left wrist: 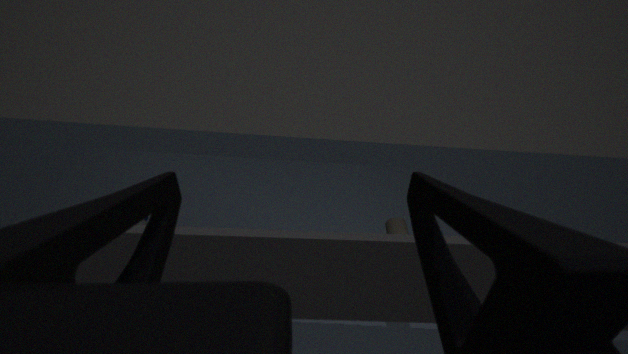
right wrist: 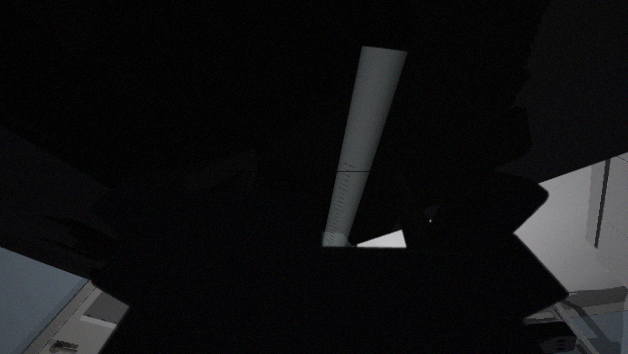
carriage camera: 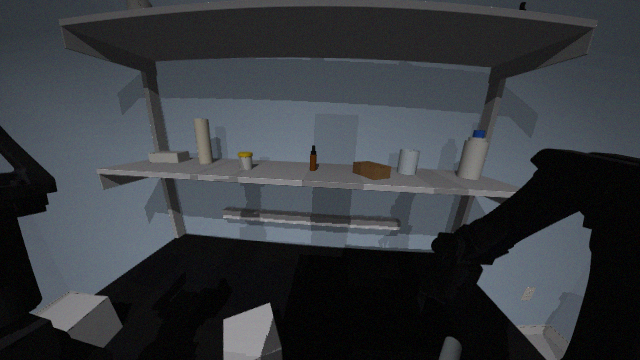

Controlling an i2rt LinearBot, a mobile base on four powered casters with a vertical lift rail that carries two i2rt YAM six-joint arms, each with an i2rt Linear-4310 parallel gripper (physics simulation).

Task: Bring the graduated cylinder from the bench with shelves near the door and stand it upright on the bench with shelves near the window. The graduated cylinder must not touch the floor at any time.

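Frame: origin at the left arm's base, x ahead, y left, z up, level; metres.
Where they show: left gripper, fingertip midpoint: [left wrist: 295, 184]; right gripper, fingertip midpoint: [right wrist: 321, 156] [carriage camera: 439, 322].
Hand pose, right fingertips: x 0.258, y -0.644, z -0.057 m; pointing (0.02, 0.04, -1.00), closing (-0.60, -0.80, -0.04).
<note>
Things, the pixels of their top centre, and the offset from my right fingertips. "pt": a spot on its surface instead. Level surfaces: height alone.
- graduated cylinder, surface spot: [right wrist: 371, 115] [carriage camera: 451, 354] pt dx -0.029, dy -0.039, dz -0.081 m
- lower shelf, its level: dz +0.330 m
- beige cylinder, surface spot: [carriage camera: 203, 142] pt dx +0.321, dy +0.822, dz +0.417 m
- yellow-lidded jar, surface spot: [carriage camera: 245, 161] pt dx +0.253, dy +0.616, dz +0.361 m
- dropper bottle, surface spot: [carriage camera: 313, 160] pt dx +0.293, dy +0.377, dz +0.369 m
- brown block, surface spot: [carriage camera: 371, 170] pt dx +0.221, dy +0.182, dz +0.358 m
- beaker, surface spot: [carriage camera: 408, 162] pt dx +0.310, dy +0.026, dz +0.377 m
- blue-capped bottle, surface spot: [carriage camera: 473, 157] pt dx +0.295, dy -0.202, dz +0.411 m
- black bench, its level: dz -0.127 m
The graduated cylinder [carriage camera: 450, 348] [right wrist: 371, 115] is a pale grey tube. In the carriage view its upper end shows at the bottom edge, right of the middle, and it looks upright. In the right wrist view its scale marks show, and its lower end is partly hidden by the dark gripper body. My right gripper [right wrist: 321, 156] is open; its fingers are hard to make out against the black, and the tube is seen ahead of it. In the carriage view the right arm reaches down behind the cylinder. My left gripper [left wrist: 295, 184] is open and empty, facing the shelves.
A lower shelf [carriage camera: 280, 175] holds a beige cylinder [carriage camera: 203, 142], a yellow-lidded jar [carriage camera: 245, 161], a dropper bottle [carriage camera: 313, 160], a brown block [carriage camera: 371, 170], a beaker [carriage camera: 408, 162] and a blue-capped bottle [carriage camera: 473, 157]. White blocks [carriage camera: 95, 320] [carriage camera: 247, 332] stand on the black bench [carriage camera: 250, 270].
</note>
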